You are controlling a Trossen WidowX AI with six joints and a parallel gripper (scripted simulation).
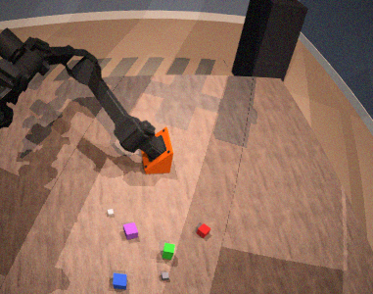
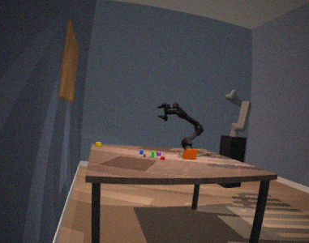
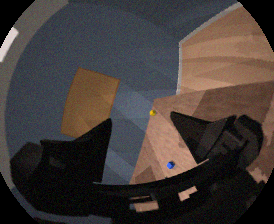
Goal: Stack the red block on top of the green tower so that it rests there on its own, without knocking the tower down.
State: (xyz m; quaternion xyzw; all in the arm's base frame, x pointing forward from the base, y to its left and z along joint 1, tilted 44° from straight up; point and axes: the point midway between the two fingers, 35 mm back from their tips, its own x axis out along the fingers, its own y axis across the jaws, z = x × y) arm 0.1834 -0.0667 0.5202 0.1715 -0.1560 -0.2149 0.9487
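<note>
Now: gripper tip 8 cm short of the red block, 50 cm to the right of it and 38 cm above it. Round my gripper tip: purple block: 5 cm ahead, 31 cm to the left, 37 cm below; small white cube: 2 cm behind, 26 cm to the left, 38 cm below; blue block: 19 cm ahead, 25 cm to the left, 37 cm below.
</note>
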